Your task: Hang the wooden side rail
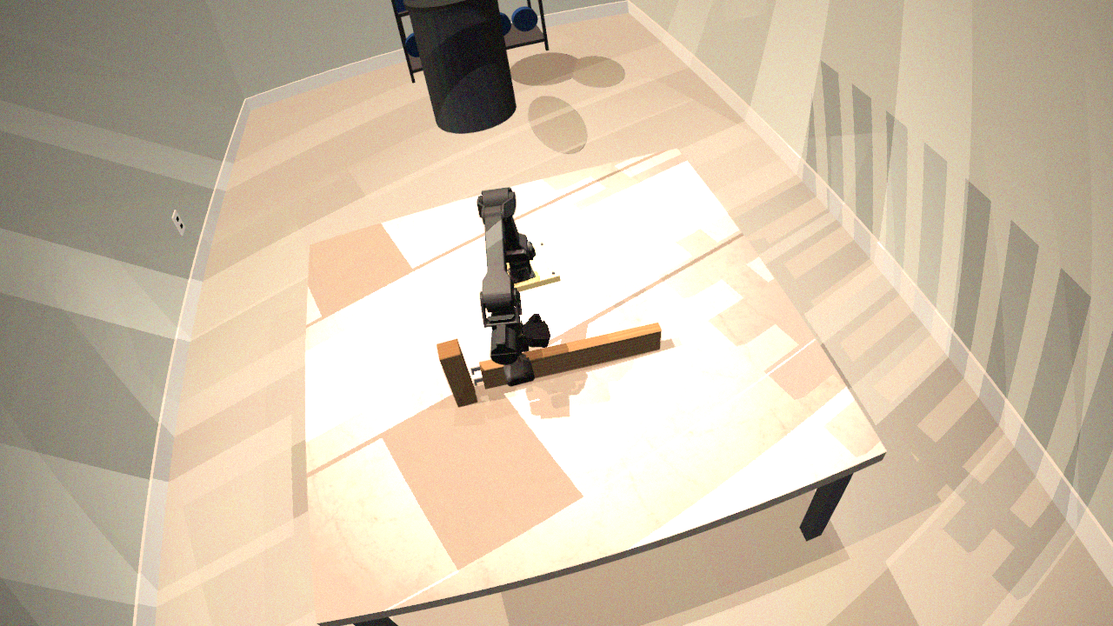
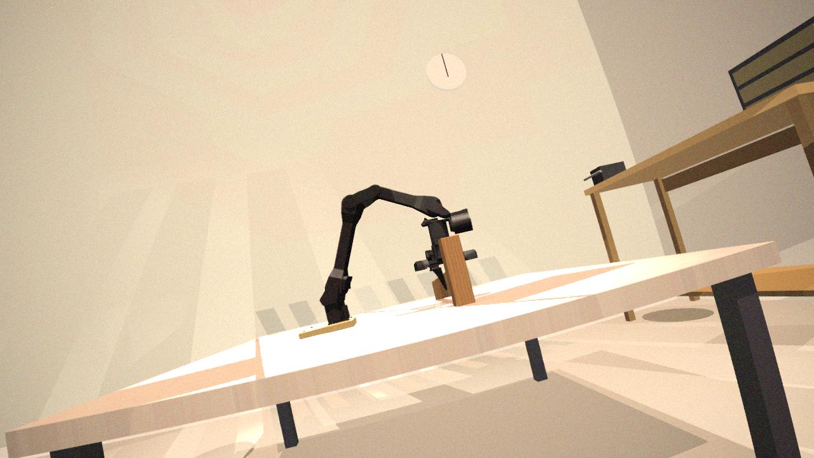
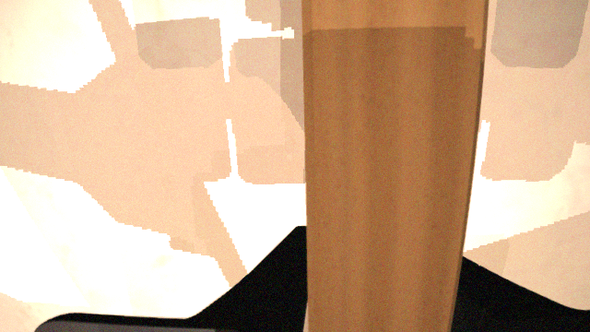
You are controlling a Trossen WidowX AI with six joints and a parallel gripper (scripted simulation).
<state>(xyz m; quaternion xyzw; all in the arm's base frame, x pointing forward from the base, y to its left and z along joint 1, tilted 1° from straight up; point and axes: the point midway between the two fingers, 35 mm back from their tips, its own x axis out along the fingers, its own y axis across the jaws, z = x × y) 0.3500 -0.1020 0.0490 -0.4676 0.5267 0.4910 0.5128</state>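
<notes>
Right now my gripper tip is 140 mm to the left of the headboard post, 40 mm below it and 10 mm past it.
</notes>
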